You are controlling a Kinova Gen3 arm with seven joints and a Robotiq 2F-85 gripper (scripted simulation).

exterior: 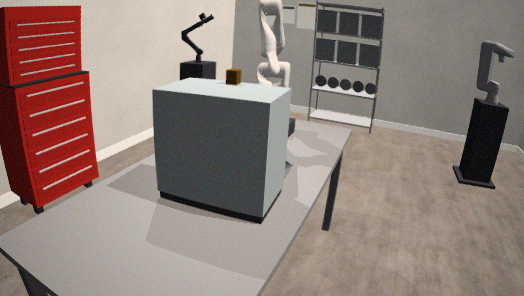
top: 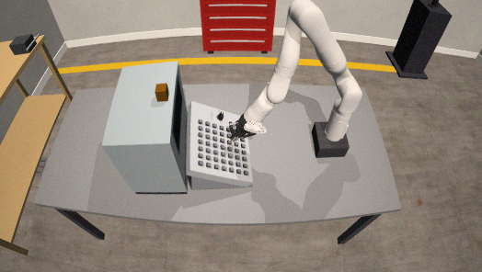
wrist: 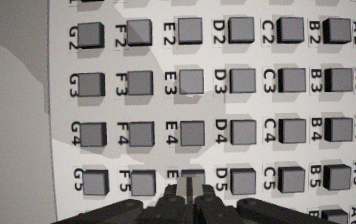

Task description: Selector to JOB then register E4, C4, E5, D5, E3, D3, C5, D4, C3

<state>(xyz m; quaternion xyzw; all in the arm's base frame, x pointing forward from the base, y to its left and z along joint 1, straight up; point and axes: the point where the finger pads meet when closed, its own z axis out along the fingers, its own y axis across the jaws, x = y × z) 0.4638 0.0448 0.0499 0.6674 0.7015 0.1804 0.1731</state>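
The key C4 is 80 mm ahead of my hand and 40 mm to the left of it. The rest, counted from my hand: keypad: 80 mm ahead, 50 mm below, 10 mm to the right; key D4: 50 mm ahead, 40 mm to the left, 20 mm below; key: 80 mm ahead, 70 mm to the left.
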